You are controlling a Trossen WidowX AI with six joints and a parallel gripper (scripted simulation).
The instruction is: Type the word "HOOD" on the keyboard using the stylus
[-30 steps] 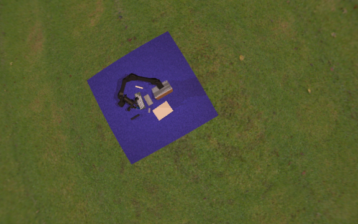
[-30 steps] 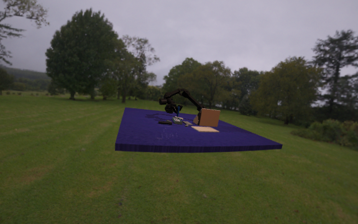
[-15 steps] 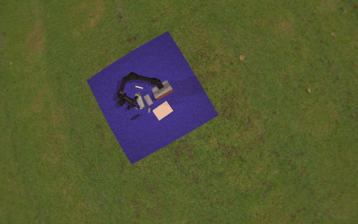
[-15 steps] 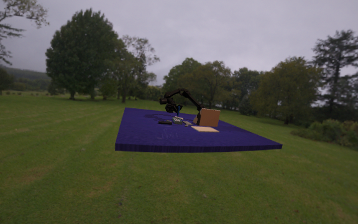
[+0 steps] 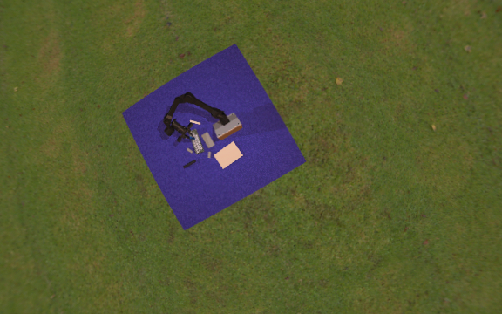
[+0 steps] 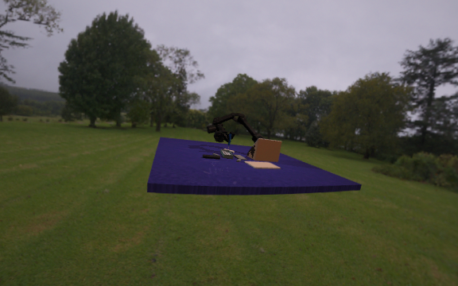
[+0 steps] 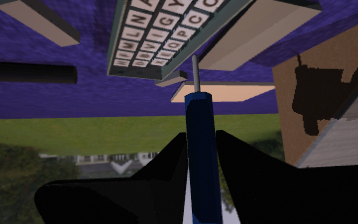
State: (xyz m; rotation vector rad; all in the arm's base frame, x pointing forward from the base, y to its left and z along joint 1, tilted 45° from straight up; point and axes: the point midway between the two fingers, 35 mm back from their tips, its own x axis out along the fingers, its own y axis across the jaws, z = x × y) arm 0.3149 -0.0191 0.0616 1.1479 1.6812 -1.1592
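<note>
My gripper tip is 10 cm above the grey slab, 8 cm past it and 6 cm to the right of it. From my gripper tip the other things lie so: grey stylus tip (5 cm below); then pale stick (14 cm to the right, 10 cm below, 7 cm behind); then blue stylus (1 cm below).
</note>
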